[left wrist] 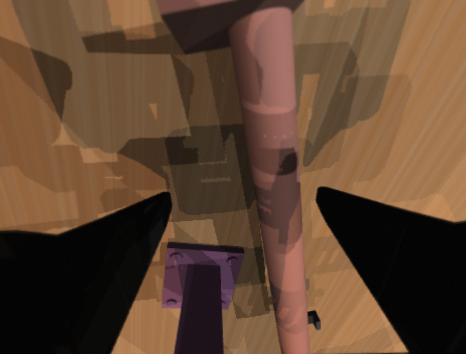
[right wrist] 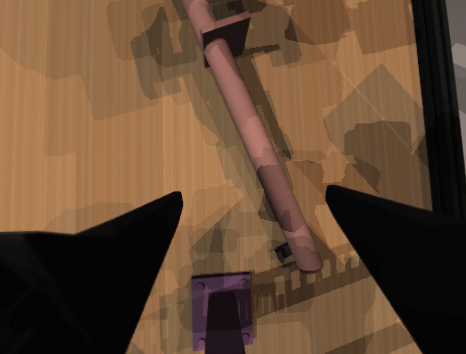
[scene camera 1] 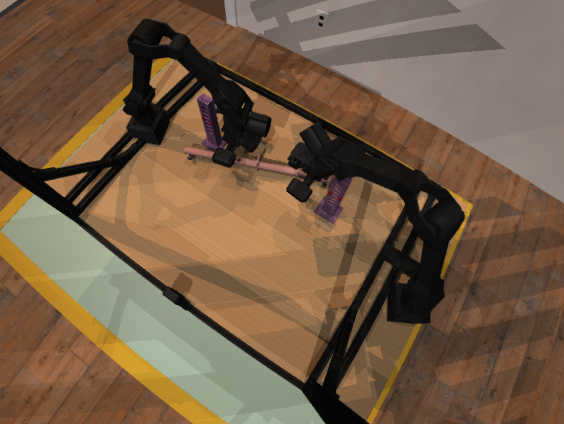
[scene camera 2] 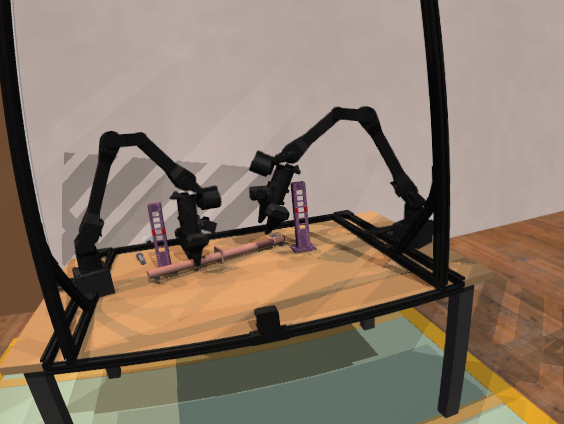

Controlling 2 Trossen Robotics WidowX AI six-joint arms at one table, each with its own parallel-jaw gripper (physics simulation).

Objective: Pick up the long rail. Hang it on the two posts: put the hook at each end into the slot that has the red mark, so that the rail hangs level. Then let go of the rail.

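Frame: origin at the left arm's base, x right, y back, z down, level; centimetres.
Seen in the pictures: left gripper, between the fingertips: [left wrist: 243, 196] [scene camera 1: 234, 155] [scene camera 2: 194, 263]; right gripper, between the fingertips: [right wrist: 252, 195] [scene camera 1: 301, 173] [scene camera 2: 262, 228]; left arm's base, origin of its link: [scene camera 1: 145, 117] [scene camera 2: 90, 268]; right arm's base, origin of its link: [scene camera 1: 413, 302].
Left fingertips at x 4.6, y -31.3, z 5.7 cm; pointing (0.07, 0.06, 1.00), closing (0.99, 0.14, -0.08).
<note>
Offsets run from my left fingertips to a thing's top centre. "spot": to the spot under its first point.
The long pink rail {dx +1.4, dy -8.3, dz -2.9 cm} [scene camera 1: 277, 166] [scene camera 2: 237, 251] [left wrist: 274, 150] [right wrist: 250, 130] lies on the table, with a square plate {spot: dx +2.7, dy -7.6, dz -1.4 cm} [scene camera 2: 219, 254] [right wrist: 232, 37] near its middle. Small dark hooks show by its ends in the left wrist view [left wrist: 314, 319] and right wrist view [right wrist: 284, 253]. The left purple post {dx -4.7, dy +8.1, dz -19.8 cm} [scene camera 1: 209, 125] [scene camera 2: 162, 260] and right purple post {spot: dx +12.9, dy -33.0, dz +0.1 cm} [scene camera 1: 328, 212] [scene camera 2: 304, 240] stand upright with red marks. My left gripper [scene camera 2: 197, 264] [left wrist: 243, 196] is open, low at the rail, which runs between its fingertips as seen from the wrist. My right gripper [scene camera 2: 266, 226] [right wrist: 252, 195] is open above the rail's right part.
Black frame bars [scene camera 1: 200, 320] [scene camera 2: 200, 351] edge the table. A small grey object {dx -20.0, dy +11.5, dz -0.7 cm} [scene camera 2: 141, 258] lies left of the left post. A black camera box [scene camera 2: 267, 320] sits on the front bar. Both arms reach in over the rail, their grippers fairly close together.
</note>
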